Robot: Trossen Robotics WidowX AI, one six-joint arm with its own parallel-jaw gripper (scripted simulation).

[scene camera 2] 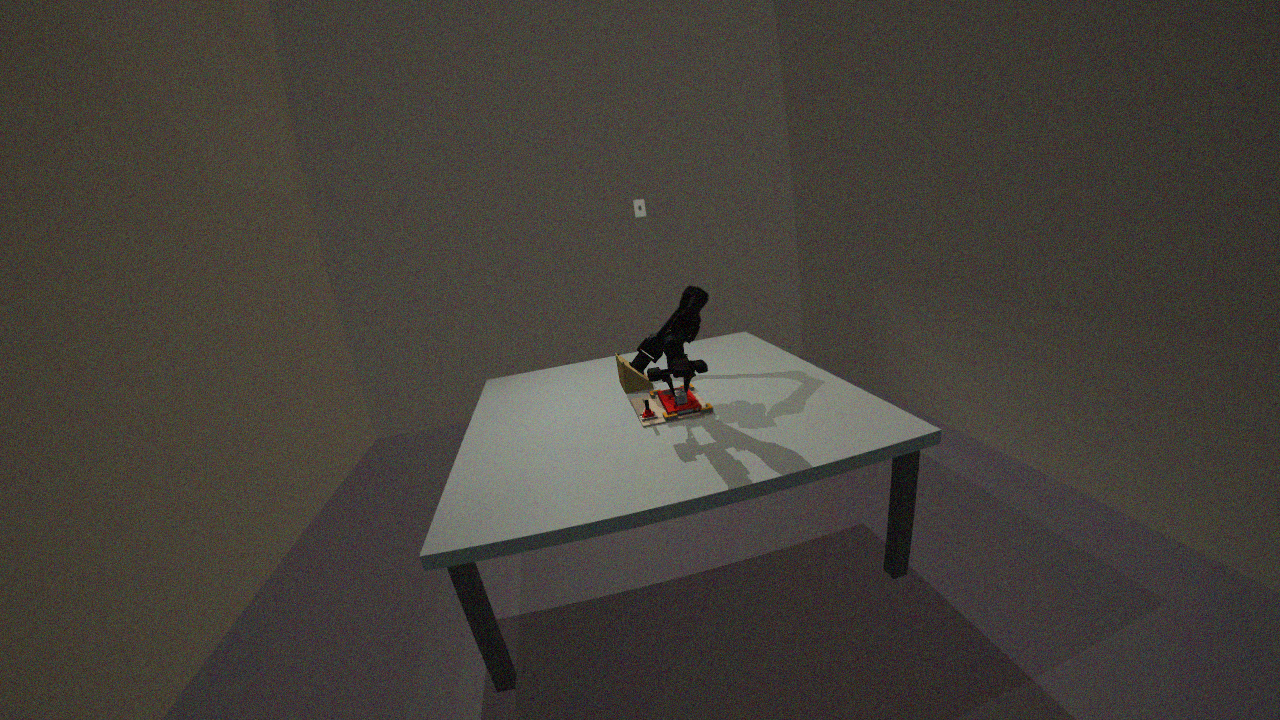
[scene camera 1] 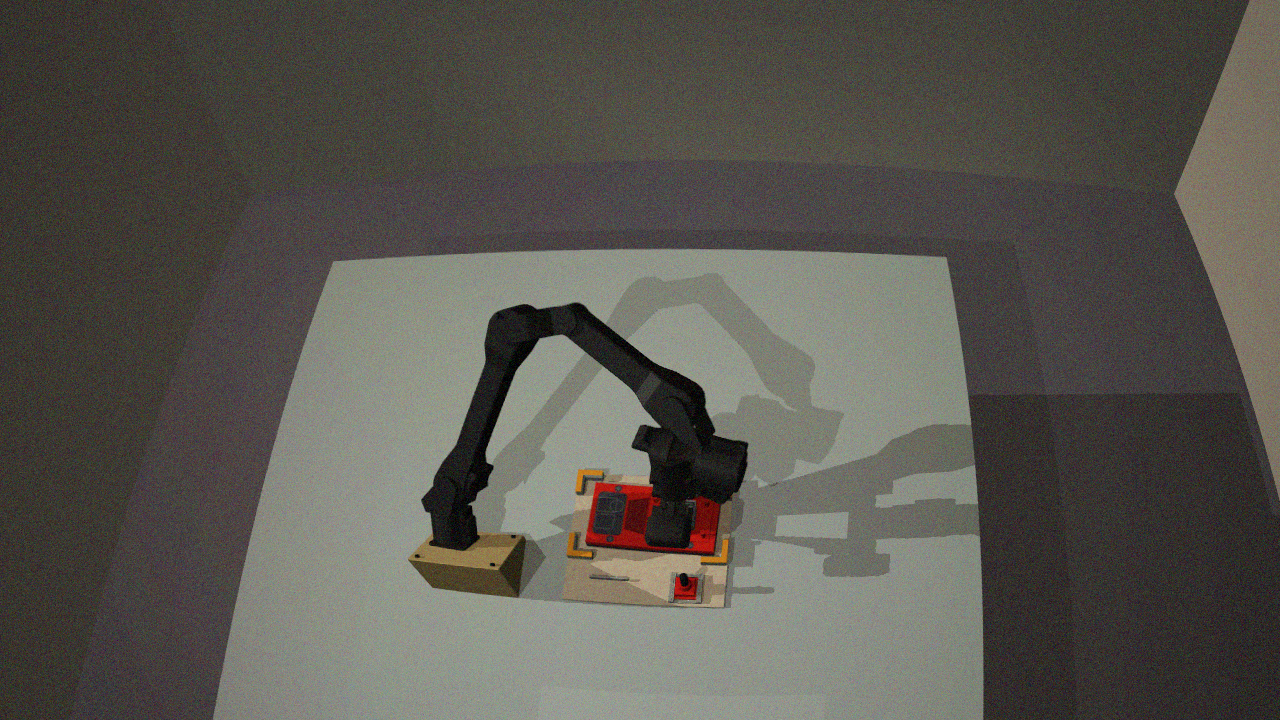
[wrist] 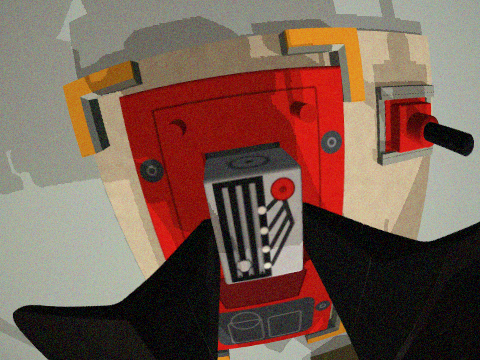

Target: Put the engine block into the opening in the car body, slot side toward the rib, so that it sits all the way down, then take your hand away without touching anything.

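Observation:
A grey engine block is what I see here, and my gripper carries the grey engine block. My gripper is visible in scene camera 2 as well, and also in the wrist view. There is a red car body in view too.

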